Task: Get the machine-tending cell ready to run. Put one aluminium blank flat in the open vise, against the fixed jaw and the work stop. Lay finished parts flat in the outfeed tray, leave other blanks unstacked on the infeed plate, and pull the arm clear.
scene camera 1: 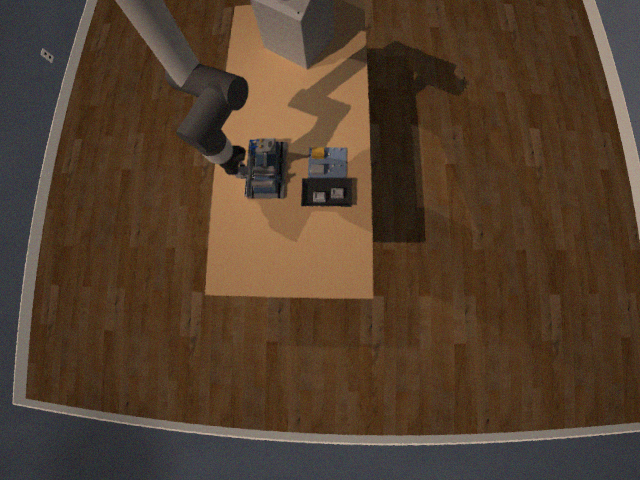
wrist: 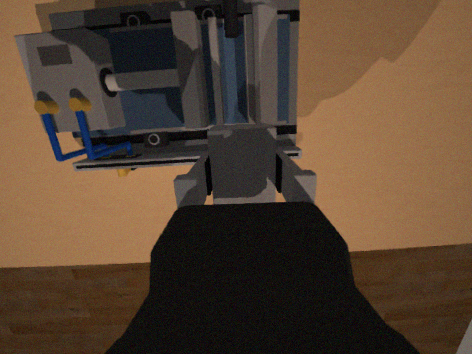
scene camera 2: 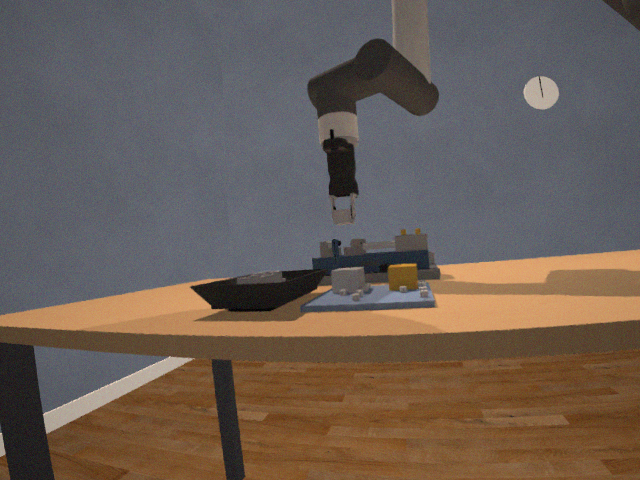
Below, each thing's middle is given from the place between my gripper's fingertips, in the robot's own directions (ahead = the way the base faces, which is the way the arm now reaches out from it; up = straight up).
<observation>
I see the blue vise bed (scene camera 2: 421,258) 8 cm behind my hand, 7 cm to the left of it and 11 cm below it. From my hand the other things lie so: yellow block (scene camera 2: 399,275) 19 cm behind, 31 cm to the left, 13 cm below; then vise cylinder block (wrist: 90,52) 18 cm behind, 6 cm to the left, 7 cm below; then black outfeed tray (scene camera 2: 225,294) 2 cm ahead, 38 cm to the left, 13 cm below.
</observation>
